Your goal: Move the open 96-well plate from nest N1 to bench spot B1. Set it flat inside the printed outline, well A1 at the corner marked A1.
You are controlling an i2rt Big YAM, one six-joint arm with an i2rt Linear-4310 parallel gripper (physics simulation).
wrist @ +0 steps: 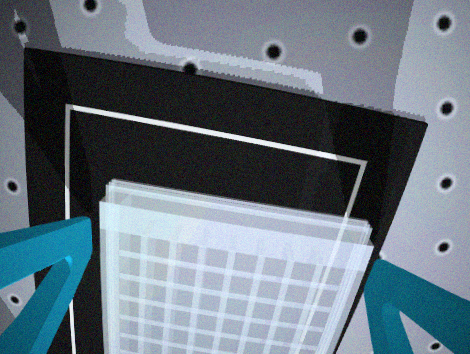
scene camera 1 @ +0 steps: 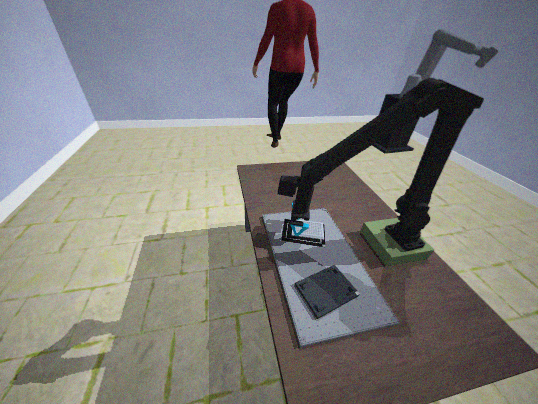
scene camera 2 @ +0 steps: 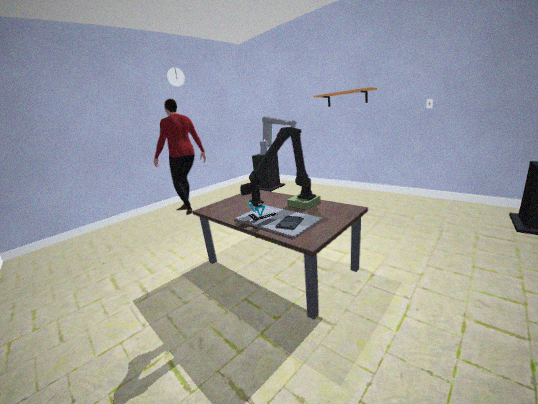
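Pixels of known places: gripper, fingertip midpoint: (wrist: 231, 256) (scene camera 1: 296, 227) (scene camera 2: 257, 214); arm's base at its link origin: (scene camera 1: 403, 237) (scene camera 2: 306, 197).
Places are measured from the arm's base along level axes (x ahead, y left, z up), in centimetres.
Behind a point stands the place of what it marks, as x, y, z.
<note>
The clear 96-well plate (scene camera 1: 314, 231) {30.7, -13.6, -2.5} (wrist: 225, 290) {35.7, -17.7, -2.5} is over the black pad (wrist: 200, 100) {41.5, -18.5, -3.8} with the white printed outline (wrist: 215, 134) {40.4, -18.6, -3.8}. In the wrist view its far edge is short of the outline's far line, and its right side overlaps the outline's right line, which shows through it. Whether it lies fully flat is hard to tell. My gripper (scene camera 1: 300, 229) {36.5, -18.1, -3.2} (scene camera 2: 258, 211) {36.5, -18.1, -3.2} (wrist: 231, 256) {36.5, -18.1, -3.2} is open, with cyan fingers on either side of the plate; a gap shows at the left finger. The corner marked A1 and the plate's near end do not show in the wrist view.
A dark grey nest (scene camera 1: 325, 291) {38.8, 10.8, -2.8} (scene camera 2: 290, 222) {39.2, 11.3, -2.8} stands on the grey perforated board (scene camera 1: 310, 331) {48.0, 19.7, -4.0} (wrist: 380, 75) {40.8, -23.8, -4.0}, apart from the pad. The arm's green base block (scene camera 1: 372, 240) {10.4, -3.6, -2.7} (scene camera 2: 304, 201) {8.7, 3.3, -0.2} is beside the board on the brown table (scene camera 1: 425, 330) {15.4, 28.1, -5.3}. A person in red (scene camera 1: 289, 40) (scene camera 2: 178, 137) is beyond the table.
</note>
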